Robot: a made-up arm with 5 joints.
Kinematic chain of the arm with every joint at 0, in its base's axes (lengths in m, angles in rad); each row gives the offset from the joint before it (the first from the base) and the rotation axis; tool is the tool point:
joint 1: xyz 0 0 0.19 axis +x
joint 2: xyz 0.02 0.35 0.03 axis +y
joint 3: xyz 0 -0.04 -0.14 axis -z
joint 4: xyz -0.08 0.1 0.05 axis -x
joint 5: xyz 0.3 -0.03 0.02 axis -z
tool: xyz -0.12 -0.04 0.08
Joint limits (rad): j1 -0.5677..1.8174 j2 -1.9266..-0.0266 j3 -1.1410..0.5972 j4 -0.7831..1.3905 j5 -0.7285..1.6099
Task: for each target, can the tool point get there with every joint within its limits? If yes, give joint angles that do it. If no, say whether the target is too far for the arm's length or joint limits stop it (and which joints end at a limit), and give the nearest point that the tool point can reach.
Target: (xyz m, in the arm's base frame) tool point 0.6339 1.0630 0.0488
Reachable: no: too far | nearest point 0.2249 0.5605 0.1155 | short by 0.651 m
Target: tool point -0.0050 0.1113 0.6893
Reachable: yes | joints 1.4025 -0.6242 -0.7654 0.8195 0.6645
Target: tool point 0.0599 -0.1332 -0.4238
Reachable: no: joint limits stop it (at a limit: joint 1, joint 2, joint 3, joint 4, joint 5) | nearest point 0.1139 0.0925 0.0299 | short by 0.510 m
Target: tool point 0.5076 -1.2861 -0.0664
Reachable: no: too far | nearest point 0.1332 -0.4109 0.4823 | short by 1.099 m
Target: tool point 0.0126 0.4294 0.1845
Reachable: yes | joints -0.3882 -1.3942 0.2408 0.7332 0.0187
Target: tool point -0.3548 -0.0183 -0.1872
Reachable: no: joint limits stop it (at a limit: joint 1, joint 3, joint 4) | nearest point -0.1060 0.3689 -0.1523 | short by 0.462 m
